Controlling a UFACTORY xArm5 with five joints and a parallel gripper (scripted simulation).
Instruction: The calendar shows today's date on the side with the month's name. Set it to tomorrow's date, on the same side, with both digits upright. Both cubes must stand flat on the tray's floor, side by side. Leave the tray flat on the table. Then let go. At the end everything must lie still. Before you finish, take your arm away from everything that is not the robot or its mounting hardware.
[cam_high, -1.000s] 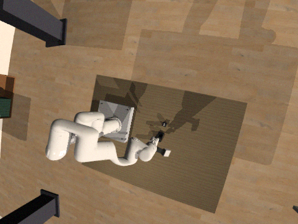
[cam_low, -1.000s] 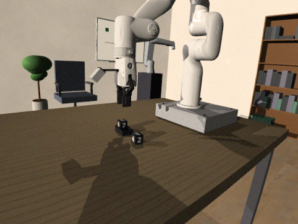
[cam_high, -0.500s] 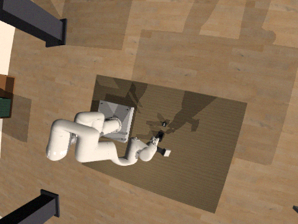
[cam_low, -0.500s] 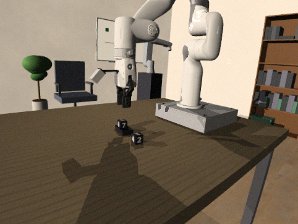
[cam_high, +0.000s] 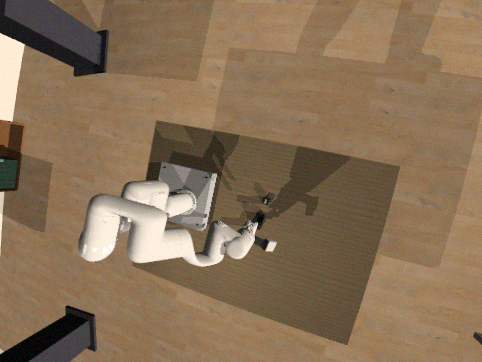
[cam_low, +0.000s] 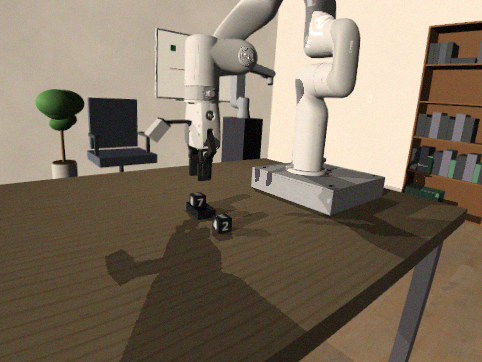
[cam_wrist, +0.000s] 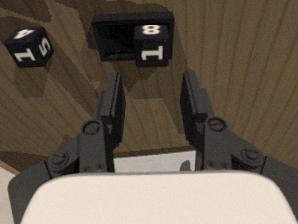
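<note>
Now: hand 90 mm above the dark calendar tray, 10 mm to the right of it and 10 mm short of it.
</note>
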